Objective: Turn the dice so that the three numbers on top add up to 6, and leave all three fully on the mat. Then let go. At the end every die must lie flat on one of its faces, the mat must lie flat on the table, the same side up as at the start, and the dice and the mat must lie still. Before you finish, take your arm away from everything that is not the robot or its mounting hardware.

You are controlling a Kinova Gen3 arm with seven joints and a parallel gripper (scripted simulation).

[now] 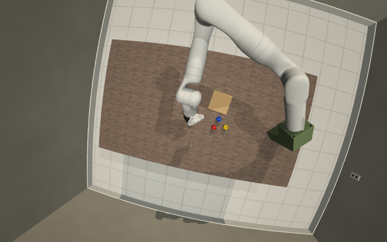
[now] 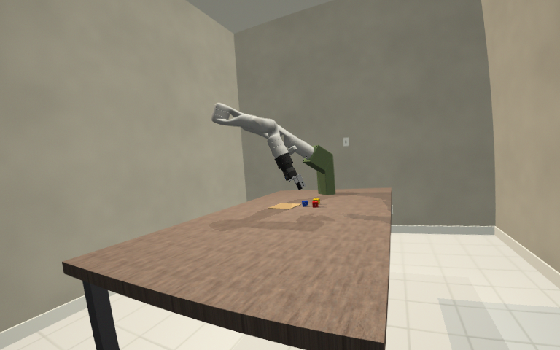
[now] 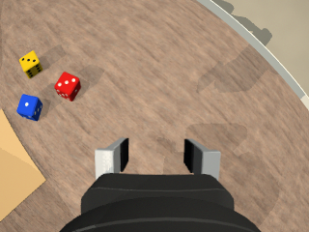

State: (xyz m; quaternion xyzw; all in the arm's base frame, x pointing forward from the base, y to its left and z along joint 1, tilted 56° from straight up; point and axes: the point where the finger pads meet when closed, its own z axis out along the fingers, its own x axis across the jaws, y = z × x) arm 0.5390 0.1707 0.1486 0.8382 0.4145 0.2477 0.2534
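Now: the blue die 18 cm behind my hand, 1 cm to the right of it and 12 cm below it. The rest, counted from my hand: yellow die (23 cm behind, 4 cm to the left, 12 cm below); then tan mat (19 cm behind, 13 cm to the right, 14 cm below); then red die (14 cm behind, 5 cm to the left, 12 cm below).
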